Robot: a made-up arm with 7 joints.
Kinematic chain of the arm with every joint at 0, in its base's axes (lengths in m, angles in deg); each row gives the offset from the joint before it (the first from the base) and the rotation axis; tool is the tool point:
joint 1: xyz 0 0 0.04 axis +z
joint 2: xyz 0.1 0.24 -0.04 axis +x
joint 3: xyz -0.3 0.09 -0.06 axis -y
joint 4: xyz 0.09 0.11 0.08 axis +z
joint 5: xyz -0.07 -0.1 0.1 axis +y
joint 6: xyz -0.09 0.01 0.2 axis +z
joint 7: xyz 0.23 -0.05 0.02 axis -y
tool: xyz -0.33 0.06 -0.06
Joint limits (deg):
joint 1: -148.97..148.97
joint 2: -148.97..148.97
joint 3: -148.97..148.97
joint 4: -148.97..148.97
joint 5: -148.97..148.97
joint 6: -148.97..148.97
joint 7: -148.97..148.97
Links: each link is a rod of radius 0.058 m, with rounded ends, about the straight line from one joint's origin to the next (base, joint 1, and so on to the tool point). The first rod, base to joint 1, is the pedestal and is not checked.
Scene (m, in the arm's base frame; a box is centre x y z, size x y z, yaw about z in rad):
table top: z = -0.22
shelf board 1: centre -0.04 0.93 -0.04 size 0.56 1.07 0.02 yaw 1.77
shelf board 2: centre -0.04 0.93 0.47 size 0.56 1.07 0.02 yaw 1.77
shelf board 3: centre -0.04 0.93 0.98 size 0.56 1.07 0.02 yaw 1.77
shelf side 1: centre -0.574 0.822 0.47 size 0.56 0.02 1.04 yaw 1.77
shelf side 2: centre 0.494 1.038 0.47 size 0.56 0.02 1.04 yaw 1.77
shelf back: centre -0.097 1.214 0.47 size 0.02 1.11 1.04 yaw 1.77
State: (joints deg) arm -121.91 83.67 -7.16 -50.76 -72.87 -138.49 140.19
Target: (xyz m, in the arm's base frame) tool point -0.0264 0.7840 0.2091
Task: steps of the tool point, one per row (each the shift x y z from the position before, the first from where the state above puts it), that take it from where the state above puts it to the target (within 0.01 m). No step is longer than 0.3 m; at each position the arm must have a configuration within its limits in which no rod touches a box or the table.
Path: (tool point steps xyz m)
1: -0.1216 0.2219 0.0412
2: -0.1903 0.1710 0.0343
3: -0.2377 0.0988 0.0255
4: -0.2563 0.0143 0.0153

